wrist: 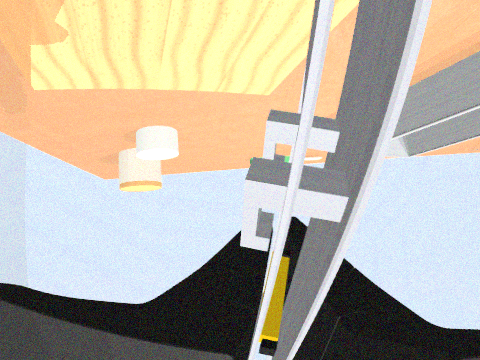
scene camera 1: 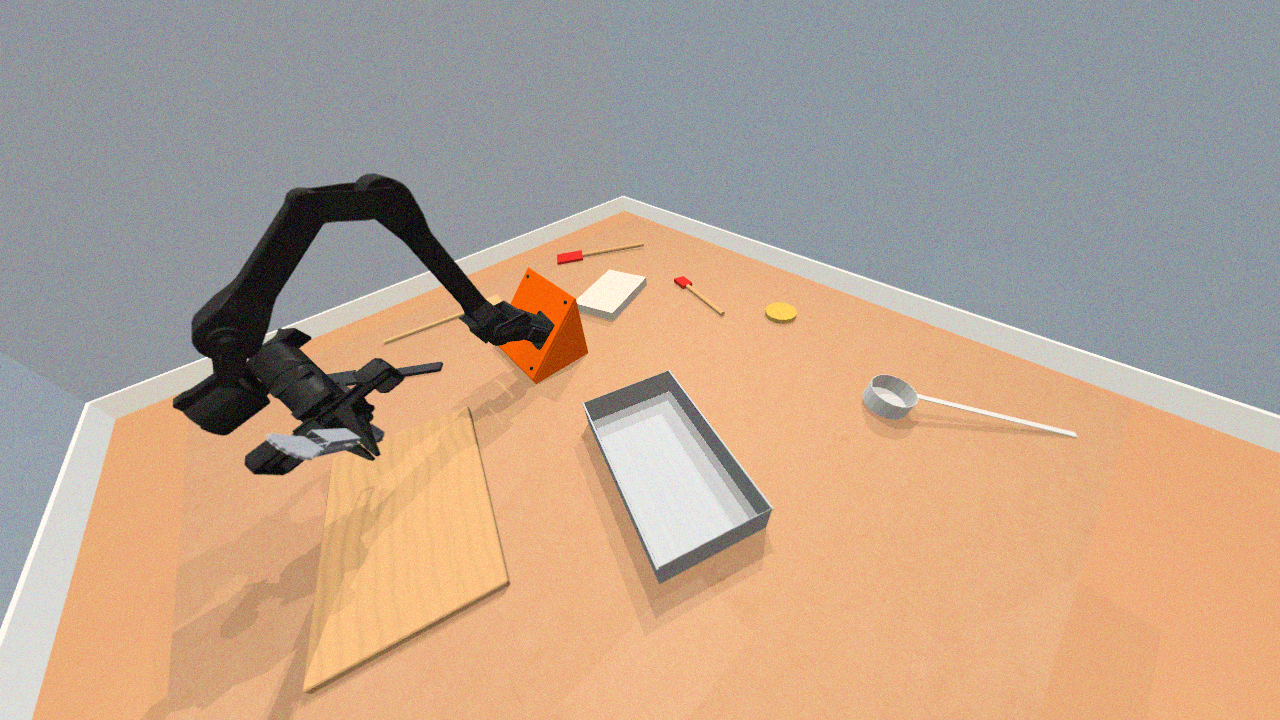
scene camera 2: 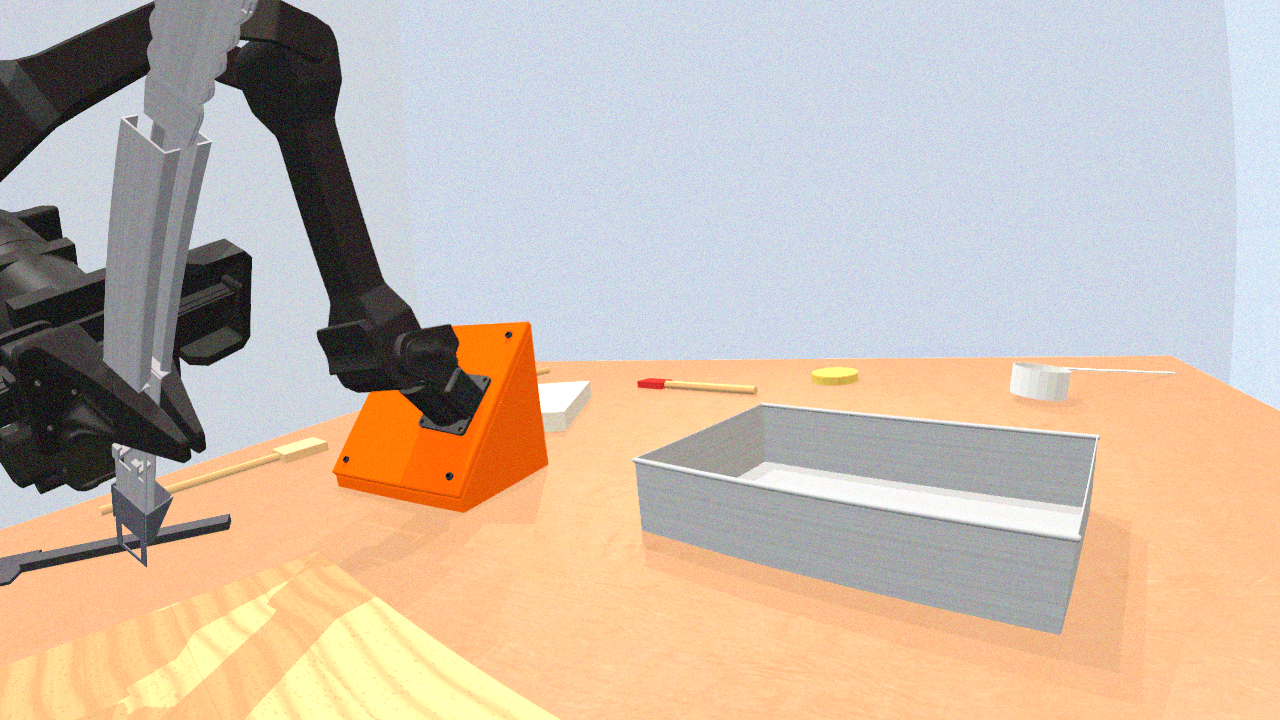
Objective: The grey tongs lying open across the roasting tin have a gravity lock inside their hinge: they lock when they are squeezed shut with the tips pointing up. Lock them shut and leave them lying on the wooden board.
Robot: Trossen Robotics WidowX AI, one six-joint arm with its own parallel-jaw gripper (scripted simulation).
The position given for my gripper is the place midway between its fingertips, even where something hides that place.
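My gripper [scene camera 2: 195, 448] is visible to me, and I find it again in scene camera 1 [scene camera 1: 375, 457] and in the wrist view [wrist: 274, 227]. There is a wooden board [scene camera 2: 306, 632] too, which appears in the wrist view [wrist: 211, 53] as well as in scene camera 1 [scene camera 1: 410, 539]. I also see a white block [scene camera 1: 607, 298]; scene camera 2 [scene camera 2: 560, 403] shows it too, whereas in the wrist view it is out of frame. Then there is a black flat tool [scene camera 1: 437, 366], and in the wrist view that tool is out of frame.
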